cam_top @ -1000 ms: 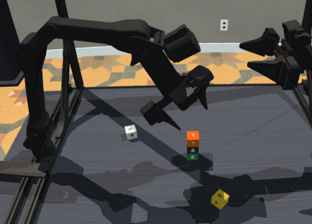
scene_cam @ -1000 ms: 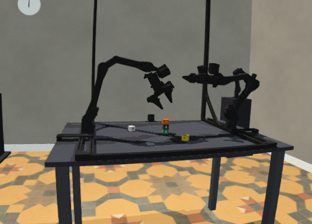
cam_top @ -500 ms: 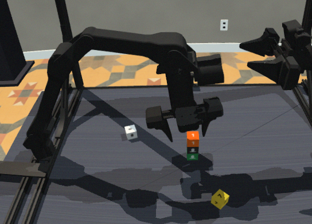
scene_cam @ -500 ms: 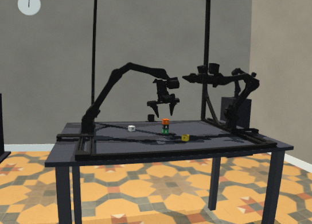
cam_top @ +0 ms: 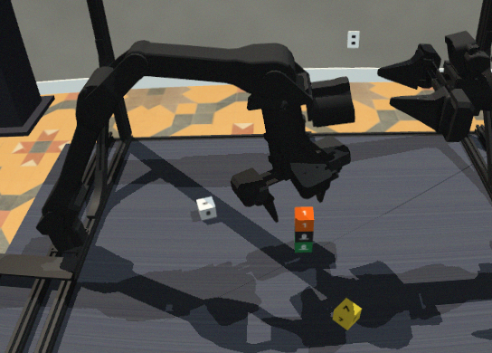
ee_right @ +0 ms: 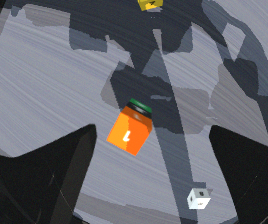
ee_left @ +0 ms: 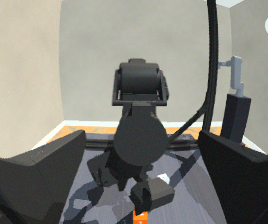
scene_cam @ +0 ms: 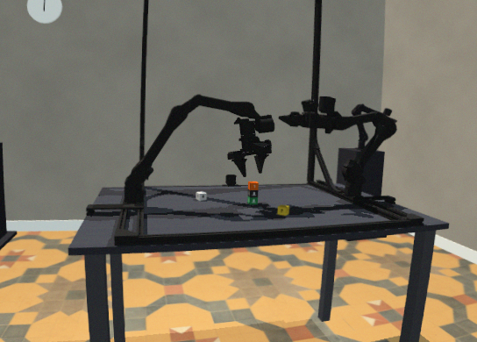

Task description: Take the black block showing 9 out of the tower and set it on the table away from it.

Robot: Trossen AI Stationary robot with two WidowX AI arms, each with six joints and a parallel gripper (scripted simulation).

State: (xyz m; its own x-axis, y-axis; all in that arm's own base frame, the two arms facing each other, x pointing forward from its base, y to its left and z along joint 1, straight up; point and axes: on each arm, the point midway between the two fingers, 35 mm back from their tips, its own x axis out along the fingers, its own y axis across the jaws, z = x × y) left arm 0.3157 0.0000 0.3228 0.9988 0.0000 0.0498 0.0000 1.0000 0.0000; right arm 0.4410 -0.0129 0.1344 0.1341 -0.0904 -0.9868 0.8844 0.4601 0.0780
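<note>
Now: the orange block 8 cm below my right hand, 2 cm to the left of it and 2 cm behind it. The rest, counted from my right hand: yellow block: 14 cm below, 14 cm ahead, 8 cm to the left.
</note>
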